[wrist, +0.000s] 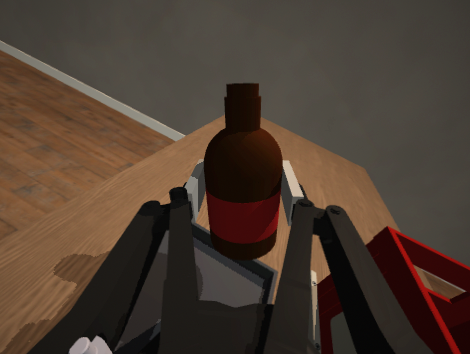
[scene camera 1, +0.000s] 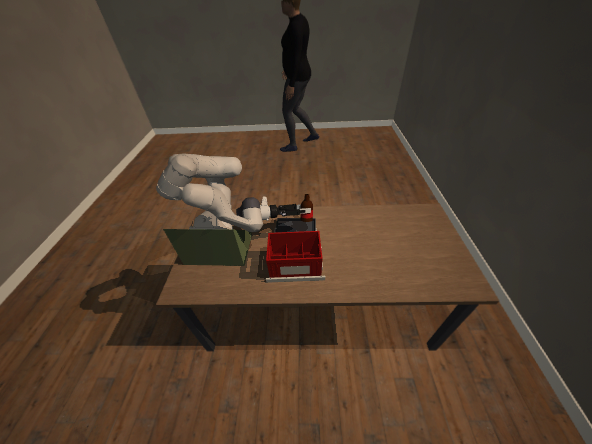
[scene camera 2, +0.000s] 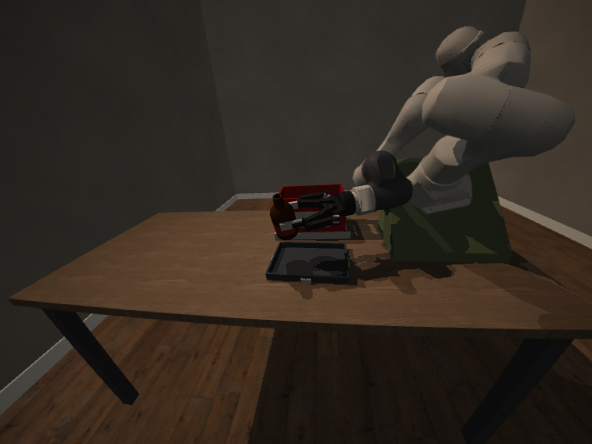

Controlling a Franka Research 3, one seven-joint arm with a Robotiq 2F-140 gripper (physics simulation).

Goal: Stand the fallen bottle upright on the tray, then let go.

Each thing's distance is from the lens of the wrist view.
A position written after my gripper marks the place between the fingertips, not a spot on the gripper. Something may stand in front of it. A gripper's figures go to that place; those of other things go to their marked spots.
my gripper [wrist: 243, 171]: 21 cm
brown bottle [wrist: 243, 163]: 15 cm
